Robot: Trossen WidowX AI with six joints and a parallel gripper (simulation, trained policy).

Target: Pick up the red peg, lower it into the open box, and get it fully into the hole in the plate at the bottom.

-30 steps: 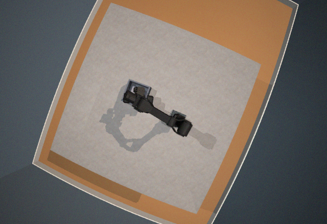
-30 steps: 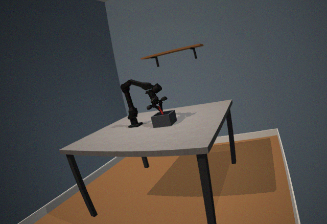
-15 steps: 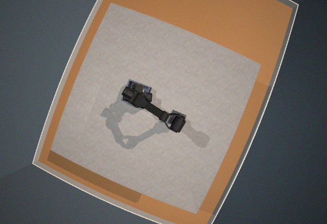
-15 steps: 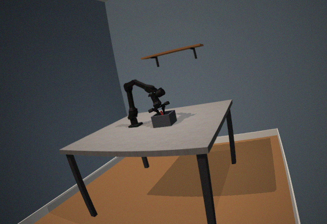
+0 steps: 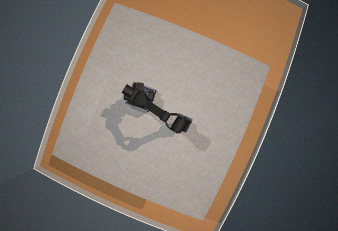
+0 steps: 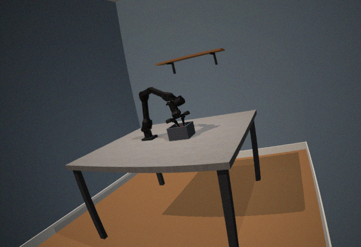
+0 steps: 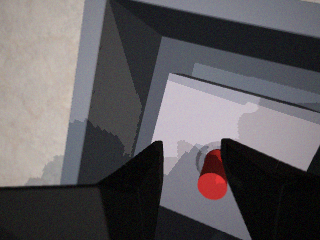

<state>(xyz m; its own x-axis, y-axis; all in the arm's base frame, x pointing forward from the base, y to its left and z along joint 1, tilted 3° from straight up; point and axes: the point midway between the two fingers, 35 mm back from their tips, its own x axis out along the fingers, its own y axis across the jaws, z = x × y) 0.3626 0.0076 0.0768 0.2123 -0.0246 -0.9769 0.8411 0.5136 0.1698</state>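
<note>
Right now the red peg is 2 cm behind my gripper tip, 1 cm to the left of it and 3 cm below it. From my gripper tip the other things lie so: grey box (2 cm behind, 1 cm to the left, 5 cm below); then pale plate (2 cm behind, 1 cm to the left, 3 cm below).
</note>
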